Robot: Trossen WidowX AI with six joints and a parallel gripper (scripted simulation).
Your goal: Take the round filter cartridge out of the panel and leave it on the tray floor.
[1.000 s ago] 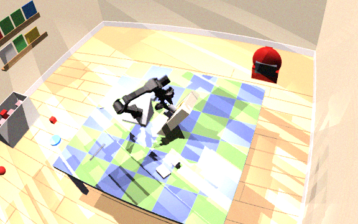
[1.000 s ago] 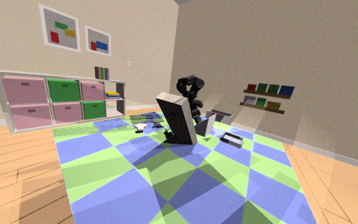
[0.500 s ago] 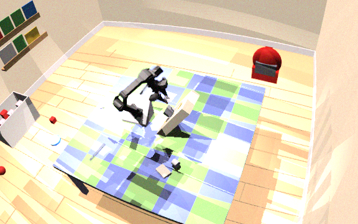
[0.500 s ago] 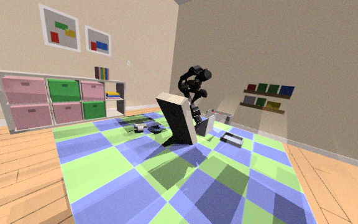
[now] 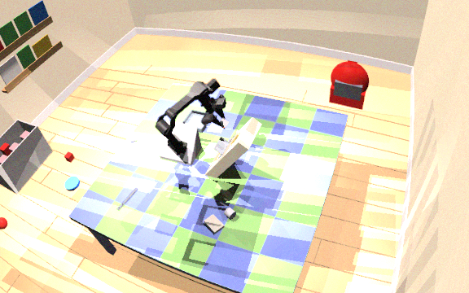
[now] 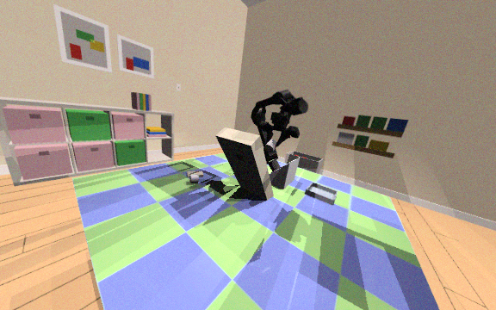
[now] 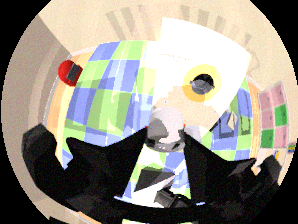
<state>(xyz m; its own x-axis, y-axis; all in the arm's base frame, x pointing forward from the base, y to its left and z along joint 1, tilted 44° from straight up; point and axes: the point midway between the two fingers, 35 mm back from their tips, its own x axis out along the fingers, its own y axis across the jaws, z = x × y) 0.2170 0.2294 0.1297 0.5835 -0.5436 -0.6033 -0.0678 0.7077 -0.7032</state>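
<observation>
Right now the dark tray is 330 mm behind my gripper tip, 270 mm below it and 200 mm to the left of it. Round my gripper tip: service panel: 110 mm below, 70 mm ahead, 60 mm to the right; round filter cartridge: right at my gripper tip.
</observation>
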